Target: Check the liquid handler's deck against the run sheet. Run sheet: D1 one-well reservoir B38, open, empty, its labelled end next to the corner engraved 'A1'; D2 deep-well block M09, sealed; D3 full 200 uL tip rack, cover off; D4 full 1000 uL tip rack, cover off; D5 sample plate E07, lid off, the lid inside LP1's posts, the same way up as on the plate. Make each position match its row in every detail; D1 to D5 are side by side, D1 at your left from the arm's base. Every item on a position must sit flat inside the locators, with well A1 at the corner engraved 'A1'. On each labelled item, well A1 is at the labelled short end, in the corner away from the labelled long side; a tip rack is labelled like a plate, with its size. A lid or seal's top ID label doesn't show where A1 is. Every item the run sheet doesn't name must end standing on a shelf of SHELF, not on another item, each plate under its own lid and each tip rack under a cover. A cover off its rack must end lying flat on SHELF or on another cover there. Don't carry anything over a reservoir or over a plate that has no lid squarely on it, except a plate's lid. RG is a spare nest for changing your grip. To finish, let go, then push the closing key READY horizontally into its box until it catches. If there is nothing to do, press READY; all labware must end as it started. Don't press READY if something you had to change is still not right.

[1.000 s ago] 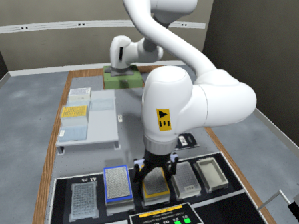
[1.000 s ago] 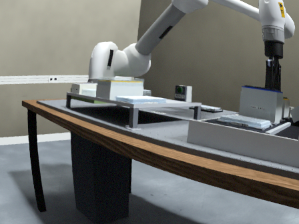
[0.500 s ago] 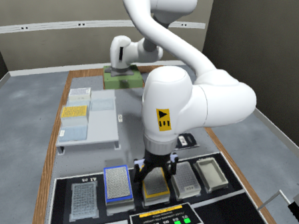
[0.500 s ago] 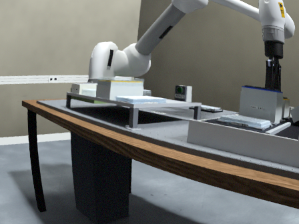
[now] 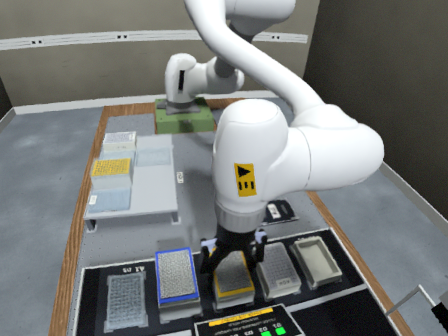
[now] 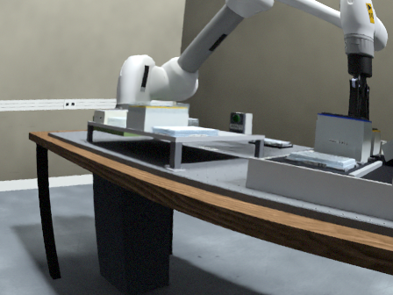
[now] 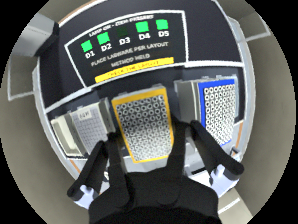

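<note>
Right now the yellow-rimmed tip rack is 1 cm behind my hand, 1 cm to the right of it and 1 cm above it. From my hand the other things lie so: cream reservoir 1 cm ahead, 25 cm to the left, 4 cm below; blue-rimmed tip rack 1 cm behind, 13 cm to the right, 2 cm above; deep-well block 1 cm ahead, 12 cm to the left, 3 cm below.
</note>
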